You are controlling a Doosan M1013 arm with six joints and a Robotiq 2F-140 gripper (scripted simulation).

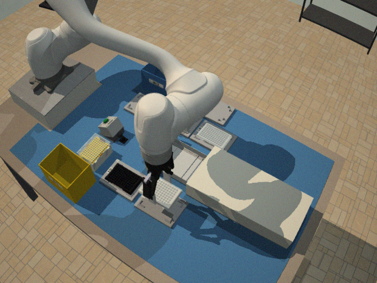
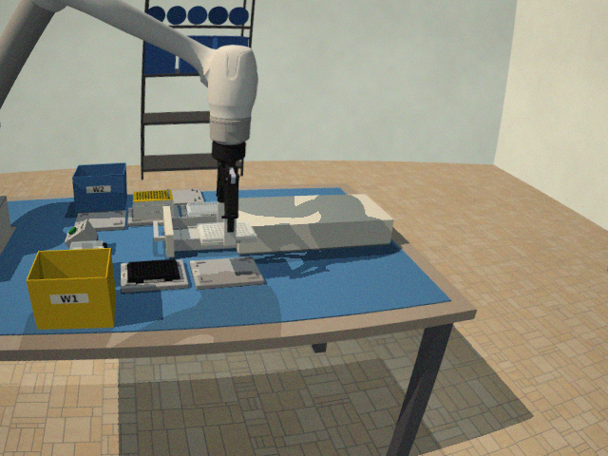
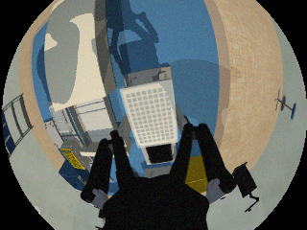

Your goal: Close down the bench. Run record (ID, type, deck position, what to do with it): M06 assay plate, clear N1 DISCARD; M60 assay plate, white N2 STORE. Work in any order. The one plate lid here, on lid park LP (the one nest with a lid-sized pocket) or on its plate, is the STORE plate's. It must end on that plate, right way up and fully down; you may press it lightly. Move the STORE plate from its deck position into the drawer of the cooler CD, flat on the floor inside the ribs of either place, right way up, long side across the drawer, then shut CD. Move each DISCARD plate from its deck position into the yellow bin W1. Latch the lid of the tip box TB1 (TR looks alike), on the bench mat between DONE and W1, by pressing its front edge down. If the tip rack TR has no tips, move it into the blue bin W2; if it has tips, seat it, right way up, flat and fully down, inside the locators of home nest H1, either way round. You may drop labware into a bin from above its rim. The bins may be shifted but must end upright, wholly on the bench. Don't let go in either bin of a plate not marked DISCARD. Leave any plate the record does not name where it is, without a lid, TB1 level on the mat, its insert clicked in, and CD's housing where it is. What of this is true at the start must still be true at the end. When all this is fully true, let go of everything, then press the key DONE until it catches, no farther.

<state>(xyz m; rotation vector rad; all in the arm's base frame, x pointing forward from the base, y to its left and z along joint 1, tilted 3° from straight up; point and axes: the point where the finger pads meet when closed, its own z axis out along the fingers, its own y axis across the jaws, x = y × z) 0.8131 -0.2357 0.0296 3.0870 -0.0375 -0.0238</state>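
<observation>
The drawer is 19 cm to the left of my hand and 10 cm below it. The rest, counted from my hand: cooler CD (18 cm to the left, 13 cm ahead, 10 cm below); black plate (18 cm behind, 11 cm below, 1 cm to the left); nest N2 (12 cm below).
</observation>
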